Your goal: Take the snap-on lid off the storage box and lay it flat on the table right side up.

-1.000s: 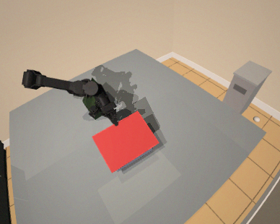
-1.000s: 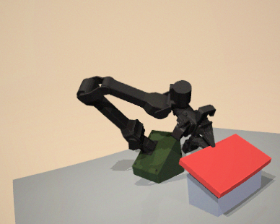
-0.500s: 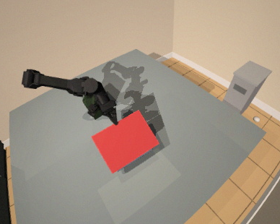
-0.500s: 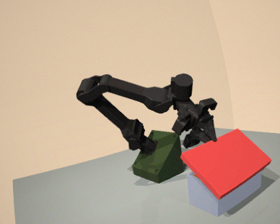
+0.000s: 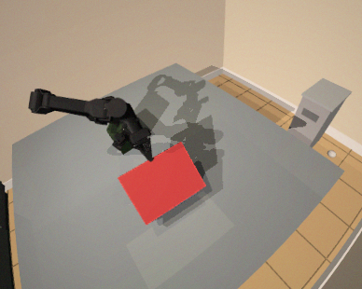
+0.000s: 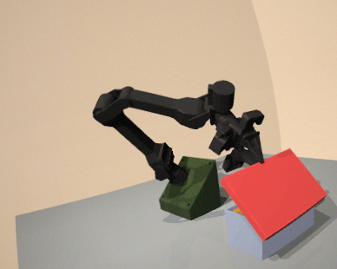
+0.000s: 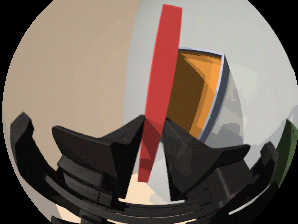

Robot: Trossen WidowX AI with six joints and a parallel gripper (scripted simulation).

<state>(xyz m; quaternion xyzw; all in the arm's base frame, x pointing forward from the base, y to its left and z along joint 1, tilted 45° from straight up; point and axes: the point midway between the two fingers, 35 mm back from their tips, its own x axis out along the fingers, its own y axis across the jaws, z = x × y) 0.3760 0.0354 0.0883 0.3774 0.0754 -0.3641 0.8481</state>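
The red lid lies 7 cm ahead of my gripper tip, 1 cm to the right of it and 5 cm below it. Round my gripper tip: storage box (4 cm ahead, 14 cm below).
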